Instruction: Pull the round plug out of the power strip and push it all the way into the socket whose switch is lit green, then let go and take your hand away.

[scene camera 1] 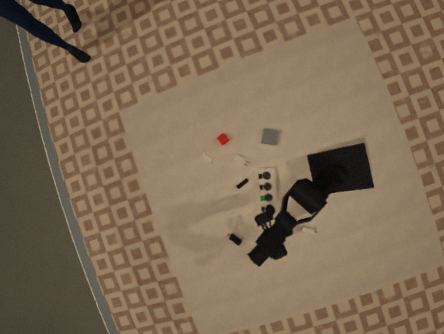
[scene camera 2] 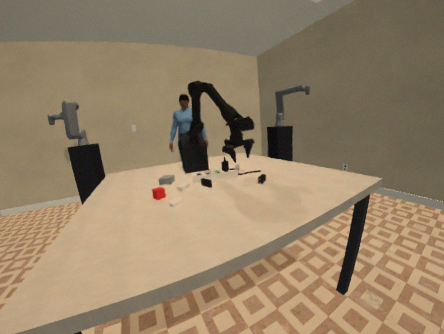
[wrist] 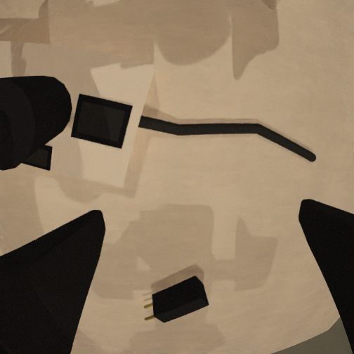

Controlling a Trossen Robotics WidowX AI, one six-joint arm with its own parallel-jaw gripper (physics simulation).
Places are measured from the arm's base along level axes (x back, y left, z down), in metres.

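Pixels of known places: gripper, fingertip midpoint: (scene camera 2: 241, 160); arm's base, origin of the base link: (scene camera 1: 336, 172) (scene camera 2: 193, 141).
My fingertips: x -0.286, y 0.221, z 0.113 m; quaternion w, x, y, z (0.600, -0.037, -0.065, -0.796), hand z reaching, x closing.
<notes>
For each thing: its middle in the pictures, then the offset to it from my fingertips. "pt": a spot on its surface instead.
- white power strip, surface spot: (scene camera 1: 273, 181) pt dx +0.062, dy -0.213, dz +0.050 m
- black round plug, body centre: (scene camera 1: 269, 209) (scene camera 2: 225, 168) dx +0.024, dy -0.092, dz +0.039 m
- socket, surface spot: (scene camera 1: 268, 197) pt dx +0.029, dy -0.141, dz +0.068 m
- green-lit switch, surface spot: (scene camera 1: 262, 198) pt dx -0.001, dy -0.144, dz +0.048 m
- black two-pin plug, body centre: (scene camera 2: 261, 179) (scene camera 1: 233, 238) dx -0.166, dy +0.031, dz +0.074 m
- black block, body centre: (scene camera 1: 242, 183) (scene camera 2: 206, 182) dx -0.081, dy -0.225, dz +0.073 m
- red cube, body centre: (scene camera 2: 158, 193) (scene camera 1: 223, 139) dx -0.136, dy -0.449, dz +0.070 m
- grey block, body centre: (scene camera 1: 269, 136) (scene camera 2: 166, 179) dx +0.083, dy -0.420, dz +0.072 m
The white power strip (scene camera 1: 273, 181) (wrist: 102, 167) lies on the table with a row of sockets. The black round plug (scene camera 1: 270, 209) (scene camera 2: 225, 165) (wrist: 42, 110) stands upright in the socket near the strip's cord end; its left part is cut off in the wrist view. The socket (scene camera 1: 268, 197) beside it has the green-lit switch (scene camera 1: 262, 198) (scene camera 2: 217, 171); that switch does not show in the wrist view. My gripper (scene camera 1: 260, 239) (scene camera 2: 241, 158) (wrist: 205, 216) is open and empty, above the table past the cord end of the strip, to the side of the plug and not touching it.
A black cord (wrist: 220, 129) extends from the strip's end. A black two-pin plug (scene camera 1: 235, 239) (scene camera 2: 262, 179) (wrist: 179, 300) lies below the gripper's side. A black block (scene camera 1: 242, 183), a red cube (scene camera 1: 223, 139), a grey block (scene camera 1: 270, 136) and white pieces (scene camera 1: 241, 159) lie around the strip.
</notes>
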